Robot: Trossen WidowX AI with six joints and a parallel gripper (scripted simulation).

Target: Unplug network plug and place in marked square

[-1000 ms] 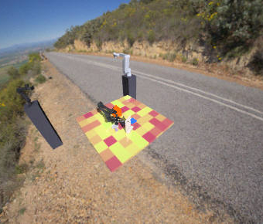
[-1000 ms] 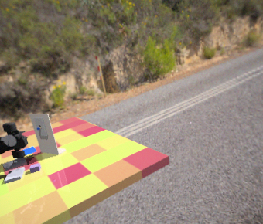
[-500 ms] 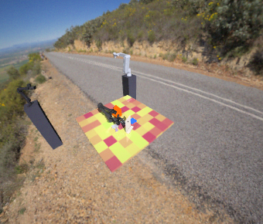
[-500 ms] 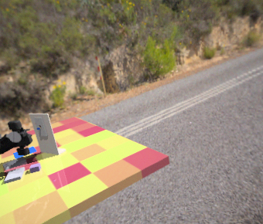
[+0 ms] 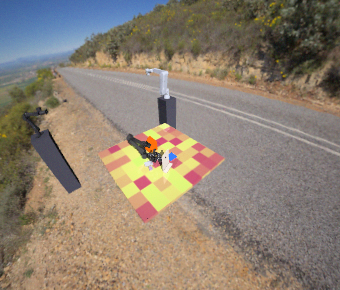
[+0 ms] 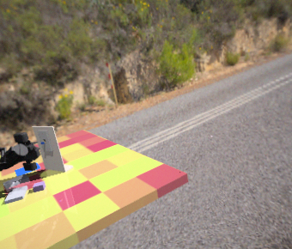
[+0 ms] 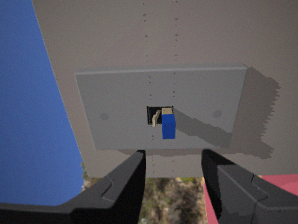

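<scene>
The network plug is 40 mm ahead of my gripper tip, 10 mm to the left of it and 10 mm above it. Also, from my gripper tip: blue marked square: 200 mm to the left, 170 mm below, 60 mm behind; purple block: 150 mm below, 140 mm to the right, 60 mm behind; grey upright panel: 60 mm below, 50 mm ahead, 20 mm to the left.
</scene>
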